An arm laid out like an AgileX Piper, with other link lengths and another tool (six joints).
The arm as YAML. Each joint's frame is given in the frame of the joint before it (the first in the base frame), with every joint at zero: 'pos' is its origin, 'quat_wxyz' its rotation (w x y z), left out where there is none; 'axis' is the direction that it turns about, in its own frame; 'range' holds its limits. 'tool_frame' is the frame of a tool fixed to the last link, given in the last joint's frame.
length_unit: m
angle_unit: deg
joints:
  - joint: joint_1
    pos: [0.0, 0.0, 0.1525]
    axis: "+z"
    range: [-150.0, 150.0]
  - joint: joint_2
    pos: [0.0, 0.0, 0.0]
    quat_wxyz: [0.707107, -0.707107, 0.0, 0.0]
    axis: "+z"
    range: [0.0, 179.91]
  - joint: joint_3
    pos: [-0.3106, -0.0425, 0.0]
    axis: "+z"
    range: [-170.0, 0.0]
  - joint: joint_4
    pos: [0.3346, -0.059, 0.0]
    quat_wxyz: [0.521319, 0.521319, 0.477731, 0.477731]
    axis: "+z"
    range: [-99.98, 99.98]
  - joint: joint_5
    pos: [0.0, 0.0, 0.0]
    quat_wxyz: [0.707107, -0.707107, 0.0, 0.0]
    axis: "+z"
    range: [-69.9, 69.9]
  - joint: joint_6
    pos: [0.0, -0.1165, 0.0]
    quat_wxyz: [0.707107, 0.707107, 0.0, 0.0]
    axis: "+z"
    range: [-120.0, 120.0]
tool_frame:
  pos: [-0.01, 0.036, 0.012]
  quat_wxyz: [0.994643, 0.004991, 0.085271, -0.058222]
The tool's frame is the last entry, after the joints.
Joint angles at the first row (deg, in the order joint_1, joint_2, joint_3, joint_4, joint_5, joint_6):
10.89, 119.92, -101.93, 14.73, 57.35, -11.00
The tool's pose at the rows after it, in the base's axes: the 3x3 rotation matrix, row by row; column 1 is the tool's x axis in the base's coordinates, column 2 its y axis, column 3 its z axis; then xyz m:
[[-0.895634 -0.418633 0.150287], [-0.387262 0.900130 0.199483], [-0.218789 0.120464 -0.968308]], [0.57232 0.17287 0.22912]
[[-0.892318 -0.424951 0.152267], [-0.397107 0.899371 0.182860], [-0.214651 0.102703 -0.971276]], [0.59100 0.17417 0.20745]
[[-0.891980 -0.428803 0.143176], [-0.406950 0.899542 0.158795], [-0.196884 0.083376 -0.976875]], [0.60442 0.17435 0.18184]
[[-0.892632 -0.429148 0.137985], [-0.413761 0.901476 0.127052], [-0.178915 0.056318 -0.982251]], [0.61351 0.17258 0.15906]
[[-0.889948 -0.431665 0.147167], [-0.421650 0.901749 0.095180], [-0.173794 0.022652 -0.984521]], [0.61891 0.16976 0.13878]
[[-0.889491 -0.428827 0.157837], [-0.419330 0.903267 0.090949], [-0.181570 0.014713 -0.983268]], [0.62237 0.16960 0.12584]
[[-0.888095 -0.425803 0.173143], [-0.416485 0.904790 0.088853], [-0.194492 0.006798 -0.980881]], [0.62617 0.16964 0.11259]
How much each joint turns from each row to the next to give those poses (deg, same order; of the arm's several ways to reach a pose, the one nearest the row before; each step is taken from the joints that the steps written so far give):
0.00, 4.24, -4.07, -0.86, -0.34, -0.52
-0.06, 4.93, -4.64, -0.98, -0.23, -0.28
0.00, 4.41, -3.49, -1.37, -0.17, 0.00
0.00, 3.32, -2.29, -1.95, -0.46, 0.40
0.00, 2.06, -0.46, -2.01, -1.83, 0.17
0.00, 1.27, 0.00, -0.28, -1.84, 0.06
0.00, 1.31, 0.00, -0.18, -2.17, 0.00

